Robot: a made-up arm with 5 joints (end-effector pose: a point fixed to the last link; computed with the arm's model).
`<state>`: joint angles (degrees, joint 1 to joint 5).
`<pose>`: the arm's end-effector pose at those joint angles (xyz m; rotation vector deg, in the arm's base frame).
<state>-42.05 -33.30 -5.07 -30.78 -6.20</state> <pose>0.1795 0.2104 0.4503 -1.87 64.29 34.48</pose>
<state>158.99 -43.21 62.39 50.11 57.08</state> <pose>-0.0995 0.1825 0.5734 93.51 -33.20 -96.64</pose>
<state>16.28 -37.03 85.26 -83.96 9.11</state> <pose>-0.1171 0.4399 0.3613 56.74 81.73 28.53</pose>
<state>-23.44 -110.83 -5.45 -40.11 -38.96</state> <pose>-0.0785 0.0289 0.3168 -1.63 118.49 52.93</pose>
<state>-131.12 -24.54 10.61 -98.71 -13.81</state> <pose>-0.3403 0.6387 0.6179 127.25 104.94 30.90</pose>
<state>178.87 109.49 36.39 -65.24 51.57</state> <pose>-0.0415 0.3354 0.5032 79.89 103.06 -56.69</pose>
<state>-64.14 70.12 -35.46 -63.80 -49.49</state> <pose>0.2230 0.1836 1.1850 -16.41 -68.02 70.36</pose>
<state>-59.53 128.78 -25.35 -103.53 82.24</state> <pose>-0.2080 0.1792 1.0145 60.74 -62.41 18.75</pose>
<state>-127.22 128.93 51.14 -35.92 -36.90</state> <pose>0.2089 0.3001 0.5067 72.26 -1.78 30.12</pose>
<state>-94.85 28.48 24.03 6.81 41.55</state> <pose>-0.1076 0.1089 0.6241 -6.37 103.87 -52.15</pose>
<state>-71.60 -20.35 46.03 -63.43 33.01</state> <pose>-0.2864 0.3390 0.5312 30.08 140.77 0.73</pose>
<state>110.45 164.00 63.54 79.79 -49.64</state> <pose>0.0150 0.1174 1.0673 5.98 -157.87 78.75</pose>
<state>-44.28 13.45 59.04 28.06 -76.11</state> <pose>-0.0402 0.0280 0.5017 17.17 77.76 60.12</pose>
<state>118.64 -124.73 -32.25 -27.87 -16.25</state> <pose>0.0619 0.0567 1.1235 -46.07 -21.84 -20.34</pose>
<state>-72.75 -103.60 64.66 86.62 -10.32</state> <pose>0.1582 0.3568 0.4839 120.21 -46.60 -19.95</pose>
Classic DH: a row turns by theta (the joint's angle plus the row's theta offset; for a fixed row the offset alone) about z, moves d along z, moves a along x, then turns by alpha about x. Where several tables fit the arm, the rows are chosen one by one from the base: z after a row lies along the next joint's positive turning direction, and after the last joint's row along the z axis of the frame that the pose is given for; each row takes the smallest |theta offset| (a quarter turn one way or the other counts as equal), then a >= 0, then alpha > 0; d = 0 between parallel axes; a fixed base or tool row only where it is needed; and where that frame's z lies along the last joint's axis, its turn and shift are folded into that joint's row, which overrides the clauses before.
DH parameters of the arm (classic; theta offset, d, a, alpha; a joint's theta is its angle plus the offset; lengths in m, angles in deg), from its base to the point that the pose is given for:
base (fixed): 0 0.7319 -0.0711 90
joint 1: -70.08 -0.2345 0.0132 -38.35
joint 2: 0 -0.0701 -0.1026 -141.65
joint 3: -68.05 0.0643 0.0559 -87.5
joint 4: 72.94 -0.4414 0.215 26.66
joint 5: -6.93 0.2955 0.1238 154.39
tool (fixed): 66.76 -0.1543 0 0

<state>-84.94 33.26 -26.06 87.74 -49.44</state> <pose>-0.2330 -0.0218 0.9362 -15.11 50.60 -43.94</pose>
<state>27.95 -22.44 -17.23 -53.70 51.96</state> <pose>0.1597 0.3433 0.9005 2.87 -11.84 2.80</pose>
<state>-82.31 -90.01 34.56 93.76 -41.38</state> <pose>0.2478 0.3740 0.5546 122.39 -88.43 -26.35</pose>
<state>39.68 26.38 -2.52 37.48 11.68</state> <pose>-0.0767 -0.0176 0.7279 41.19 -50.27 -29.97</pose>
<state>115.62 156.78 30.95 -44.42 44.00</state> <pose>-0.1915 0.1486 0.5646 26.32 98.40 -101.68</pose>
